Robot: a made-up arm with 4 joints. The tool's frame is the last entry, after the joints.
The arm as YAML. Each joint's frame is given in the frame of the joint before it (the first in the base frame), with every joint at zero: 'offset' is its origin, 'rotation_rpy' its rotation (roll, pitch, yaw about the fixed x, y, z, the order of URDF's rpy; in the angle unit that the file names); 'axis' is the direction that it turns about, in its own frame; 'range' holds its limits. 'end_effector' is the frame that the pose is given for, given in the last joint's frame.
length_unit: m
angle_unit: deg
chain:
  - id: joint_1
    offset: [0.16, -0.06, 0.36]
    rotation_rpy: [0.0, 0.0, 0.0]
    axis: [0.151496, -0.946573, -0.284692]
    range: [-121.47, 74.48]
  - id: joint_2
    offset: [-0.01, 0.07, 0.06]
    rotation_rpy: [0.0, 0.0, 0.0]
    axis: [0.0, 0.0, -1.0]
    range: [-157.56, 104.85]
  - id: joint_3
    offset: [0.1, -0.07, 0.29]
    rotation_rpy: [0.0, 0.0, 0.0]
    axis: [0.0, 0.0, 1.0]
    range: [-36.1, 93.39]
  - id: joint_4
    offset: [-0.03, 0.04, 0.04]
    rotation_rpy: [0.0, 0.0, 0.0]
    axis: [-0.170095, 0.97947, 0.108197]
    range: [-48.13, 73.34]
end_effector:
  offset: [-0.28, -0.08, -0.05]
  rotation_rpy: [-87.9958, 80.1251, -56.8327]
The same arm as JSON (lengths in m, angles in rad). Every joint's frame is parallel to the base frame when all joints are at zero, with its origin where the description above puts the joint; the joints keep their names.
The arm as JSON. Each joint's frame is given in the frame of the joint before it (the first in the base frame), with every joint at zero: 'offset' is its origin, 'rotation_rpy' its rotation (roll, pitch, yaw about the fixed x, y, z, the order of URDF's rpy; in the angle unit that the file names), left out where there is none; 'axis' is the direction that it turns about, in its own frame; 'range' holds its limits. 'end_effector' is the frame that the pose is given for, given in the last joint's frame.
{"length_unit": "m", "angle_unit": "rad", "chain": [
  {"id": "joint_1", "offset": [0.16, -0.06, 0.36], "axis": [0.151496, -0.946573, -0.284692], "range": [-2.1201, 1.2999]},
  {"id": "joint_2", "offset": [-0.01, 0.07, 0.06], "axis": "-z", "range": [-2.7499, 1.83]},
  {"id": "joint_3", "offset": [0.1, -0.07, 0.29], "axis": "+z", "range": [-0.6301, 1.63]},
  {"id": "joint_4", "offset": [-0.03, 0.04, 0.04], "axis": [-0.170095, 0.97947, 0.108197], "range": [-0.84, 1.28]}
], "end_effector": {"offset": [-0.28, -0.08, -0.05], "rotation_rpy": [-1.5358, 1.3984, -0.9919]}}

